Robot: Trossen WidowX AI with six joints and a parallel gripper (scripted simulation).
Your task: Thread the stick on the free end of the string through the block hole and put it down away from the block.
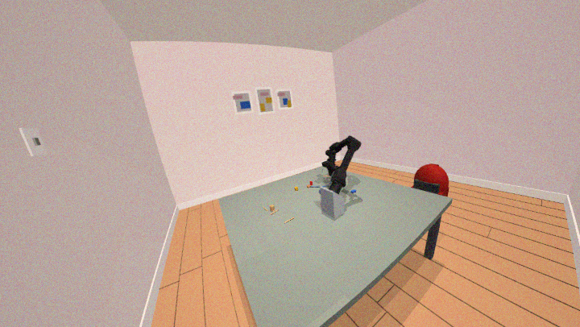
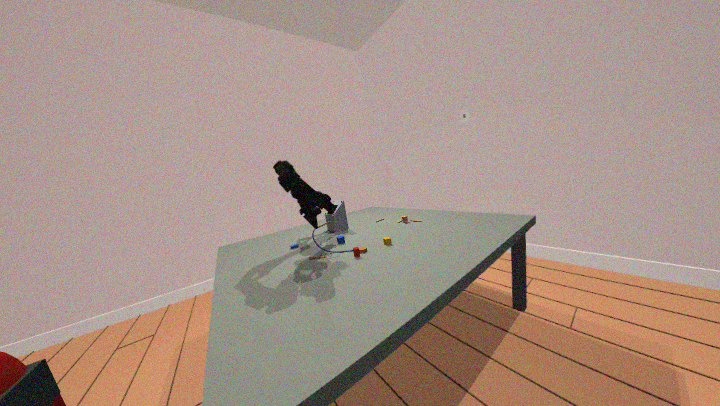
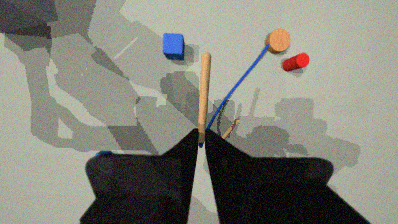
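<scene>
My gripper tip is 3 cm short of the thin stick, 6 cm to the left of it and 11 cm above it. The rest, counted from my gripper tip: red piece 19 cm ahead, 6 cm to the left, 9 cm below; then round wooden button 17 cm ahead, 11 cm to the left, 10 cm below; then thin wooden stick 1 cm to the left.
</scene>
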